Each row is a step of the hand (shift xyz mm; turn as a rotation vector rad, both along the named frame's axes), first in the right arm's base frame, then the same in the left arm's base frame.
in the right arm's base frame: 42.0 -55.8 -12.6 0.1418 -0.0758 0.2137
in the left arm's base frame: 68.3 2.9 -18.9 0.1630 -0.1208 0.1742
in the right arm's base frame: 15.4 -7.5 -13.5 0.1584 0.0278 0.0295
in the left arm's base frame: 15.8 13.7 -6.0 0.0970 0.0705 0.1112
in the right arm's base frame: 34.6 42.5 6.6 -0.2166 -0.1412 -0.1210
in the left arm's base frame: -3.8 32.9 44.2 -0.0648 -0.0880 -0.2637
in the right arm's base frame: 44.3 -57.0 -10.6 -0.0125 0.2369 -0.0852
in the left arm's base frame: 70.9 2.0 -17.1 -0.1750 0.1699 0.0638
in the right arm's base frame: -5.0 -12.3 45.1 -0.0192 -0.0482 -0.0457
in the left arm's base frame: 6.5 -41.0 22.1 0.0175 0.0002 -0.0669
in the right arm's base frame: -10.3 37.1 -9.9 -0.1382 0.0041 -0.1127
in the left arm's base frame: -33.3 20.0 8.4 -0.1074 0.0150 -0.1417
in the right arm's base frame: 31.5 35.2 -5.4 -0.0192 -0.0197 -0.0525
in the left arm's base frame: -1.5 36.5 30.4 -0.0024 0.0189 -0.0561
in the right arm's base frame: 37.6 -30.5 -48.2 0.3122 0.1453 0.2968
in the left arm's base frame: 46.4 38.7 -31.9 0.1380 0.0104 0.4330
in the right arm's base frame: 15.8 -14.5 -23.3 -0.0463 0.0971 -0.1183
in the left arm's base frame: 20.6 17.6 -16.4 -0.1047 0.1095 -0.0511
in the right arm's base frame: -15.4 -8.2 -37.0 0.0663 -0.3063 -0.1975
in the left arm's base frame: -6.9 15.1 -37.4 0.2511 0.0273 -0.2710
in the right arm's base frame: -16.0 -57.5 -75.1 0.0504 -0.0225 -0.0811
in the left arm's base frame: 25.1 18.5 -90.7 0.0490 0.0726 -0.0441
